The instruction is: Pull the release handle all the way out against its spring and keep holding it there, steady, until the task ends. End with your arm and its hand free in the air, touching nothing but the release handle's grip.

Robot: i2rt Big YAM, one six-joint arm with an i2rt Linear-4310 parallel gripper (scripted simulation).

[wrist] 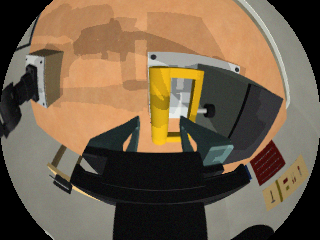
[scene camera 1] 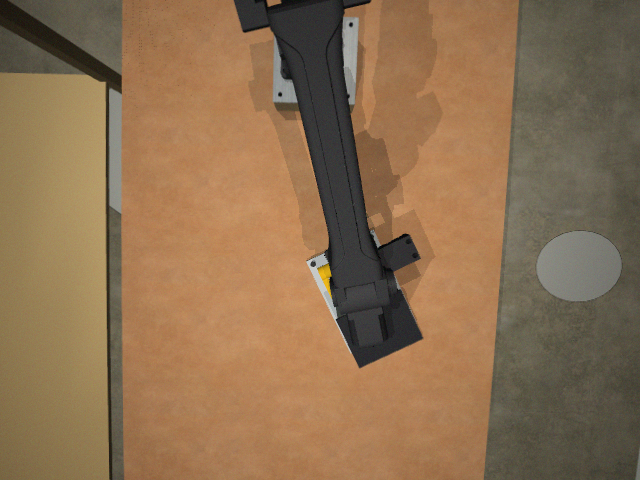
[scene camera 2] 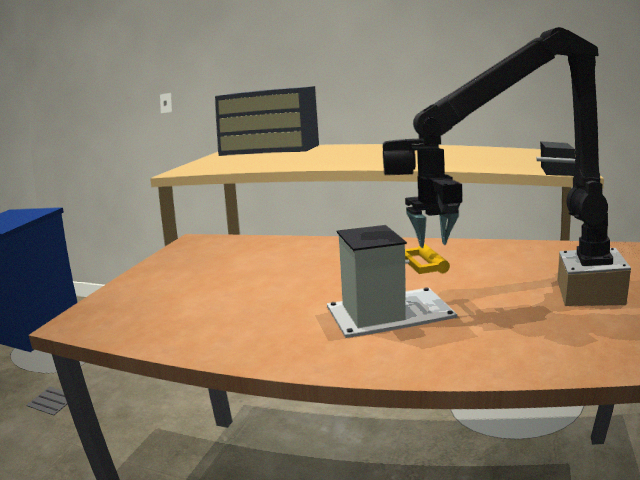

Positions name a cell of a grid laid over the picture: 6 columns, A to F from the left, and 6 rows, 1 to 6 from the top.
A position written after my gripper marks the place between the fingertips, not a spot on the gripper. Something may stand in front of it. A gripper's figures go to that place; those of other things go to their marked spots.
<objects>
My gripper (scene camera 2: E4): 1.22 m from the lens. A yellow release handle (scene camera 2: E4): 1.17 m from the lens.
</objects>
